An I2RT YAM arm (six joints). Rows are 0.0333 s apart.
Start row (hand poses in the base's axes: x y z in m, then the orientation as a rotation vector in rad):
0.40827, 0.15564, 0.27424, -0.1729, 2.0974, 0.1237
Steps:
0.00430, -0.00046, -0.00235, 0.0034, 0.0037, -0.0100
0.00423, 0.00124, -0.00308, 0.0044, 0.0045, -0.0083
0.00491, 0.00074, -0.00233, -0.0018, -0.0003, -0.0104
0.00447, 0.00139, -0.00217, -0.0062, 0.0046, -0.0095
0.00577, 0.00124, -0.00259, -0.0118, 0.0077, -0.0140
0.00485, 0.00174, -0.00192, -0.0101, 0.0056, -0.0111
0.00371, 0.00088, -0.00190, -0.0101, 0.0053, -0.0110
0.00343, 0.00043, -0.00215, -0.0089, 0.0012, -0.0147
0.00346, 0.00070, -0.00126, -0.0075, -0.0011, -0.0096
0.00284, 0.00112, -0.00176, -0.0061, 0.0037, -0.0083
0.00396, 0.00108, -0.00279, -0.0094, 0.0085, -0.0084
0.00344, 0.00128, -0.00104, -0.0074, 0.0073, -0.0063
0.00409, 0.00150, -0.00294, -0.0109, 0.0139, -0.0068
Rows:
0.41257, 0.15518, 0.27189, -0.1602, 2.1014, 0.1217
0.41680, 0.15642, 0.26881, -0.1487, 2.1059, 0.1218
0.42171, 0.15716, 0.26648, -0.1388, 2.1063, 0.1137
0.42618, 0.15855, 0.26431, -0.1323, 2.1118, 0.1019
0.43195, 0.15979, 0.26172, -0.1243, 2.1210, 0.0817
0.43680, 0.16153, 0.25980, -0.1184, 2.1277, 0.0648
0.44051, 0.16241, 0.25790, -0.1126, 2.1340, 0.0479
0.44394, 0.16284, 0.25575, -0.1021, 2.1362, 0.0299
0.44740, 0.16354, 0.25449, -0.0962, 2.1358, 0.0162
0.45024, 0.16466, 0.25273, -0.0910, 2.1400, 0.0050
0.45420, 0.16574, 0.24994, -0.0876, 2.1490, -0.0096
0.45764, 0.16702, 0.24890, -0.0853, 2.1567, -0.0209
0.46173, 0.16852, 0.24596, -0.0846, 2.1709, -0.0361

